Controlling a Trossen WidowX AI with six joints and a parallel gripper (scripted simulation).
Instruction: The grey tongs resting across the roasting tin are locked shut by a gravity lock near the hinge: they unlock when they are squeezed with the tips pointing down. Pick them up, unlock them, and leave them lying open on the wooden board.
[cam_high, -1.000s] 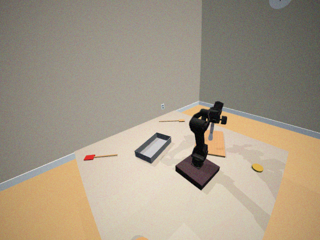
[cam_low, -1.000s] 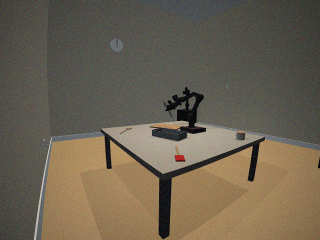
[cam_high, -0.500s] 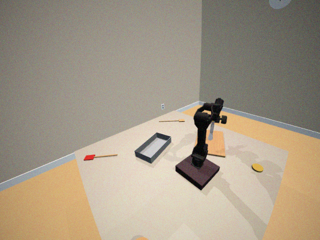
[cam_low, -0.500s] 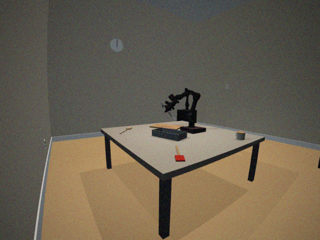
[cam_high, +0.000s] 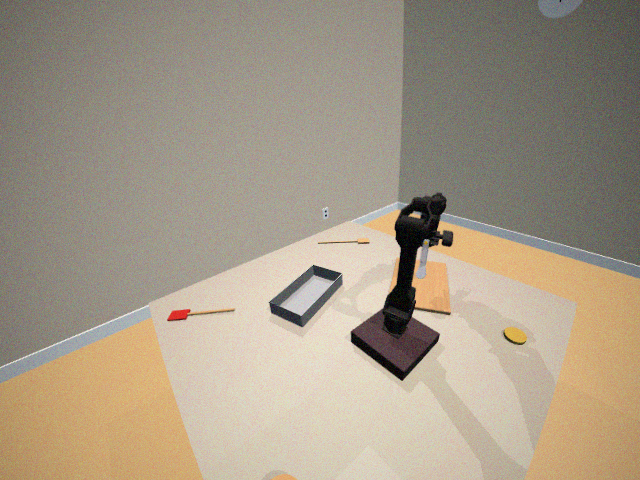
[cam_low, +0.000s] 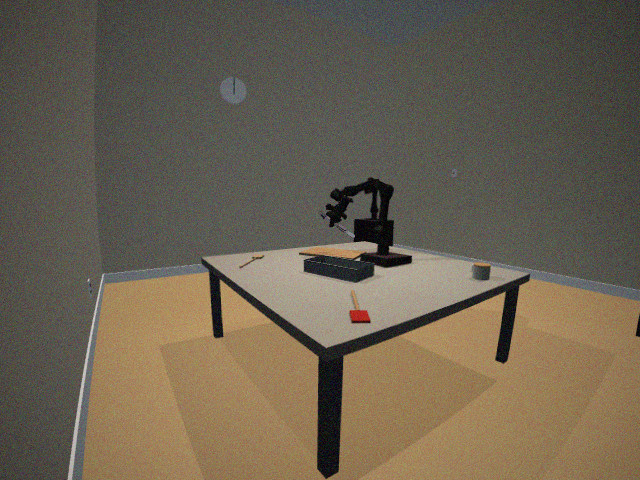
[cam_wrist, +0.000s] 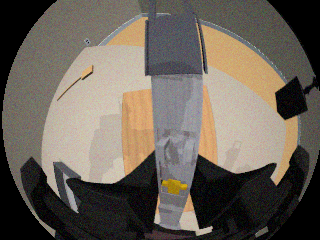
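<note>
My gripper tip is now 16 cm above the wooden board, 2 cm to the right of it and 1 cm past it. The rest, counted from my gripper tip: red spatula (81 cm to the left, 55 cm ahead, 17 cm below); roasting tin (41 cm to the left, 29 cm ahead, 14 cm below); yellow-topped round thing (41 cm behind, 16 cm below, 10 cm to the left).
</note>
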